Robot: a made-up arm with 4 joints.
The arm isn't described. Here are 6 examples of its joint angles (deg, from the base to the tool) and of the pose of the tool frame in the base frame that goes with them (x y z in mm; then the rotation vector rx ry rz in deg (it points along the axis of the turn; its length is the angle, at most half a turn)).
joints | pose
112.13 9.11 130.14 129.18 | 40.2 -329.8 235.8 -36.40 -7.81 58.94
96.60 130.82 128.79 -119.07 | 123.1 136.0 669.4 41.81 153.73 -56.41
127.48 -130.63 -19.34 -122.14 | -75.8 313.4 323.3 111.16 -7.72 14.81
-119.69 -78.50 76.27 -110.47 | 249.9 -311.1 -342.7 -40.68 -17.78 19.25
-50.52 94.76 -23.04 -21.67 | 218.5 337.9 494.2 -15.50 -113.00 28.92
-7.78 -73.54 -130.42 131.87 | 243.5 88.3 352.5 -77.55 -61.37 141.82
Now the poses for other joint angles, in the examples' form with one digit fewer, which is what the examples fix.
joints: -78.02 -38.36 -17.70 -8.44
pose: 228 -236 104 -82.6 13.9 -34.5
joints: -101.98 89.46 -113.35 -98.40
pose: -8 -18 495 2.0 170.6 16.9
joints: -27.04 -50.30 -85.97 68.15
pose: 44 71 188 2.2 66.1 -116.8
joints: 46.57 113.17 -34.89 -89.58
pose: -134 -474 342 2.9 119.2 102.5
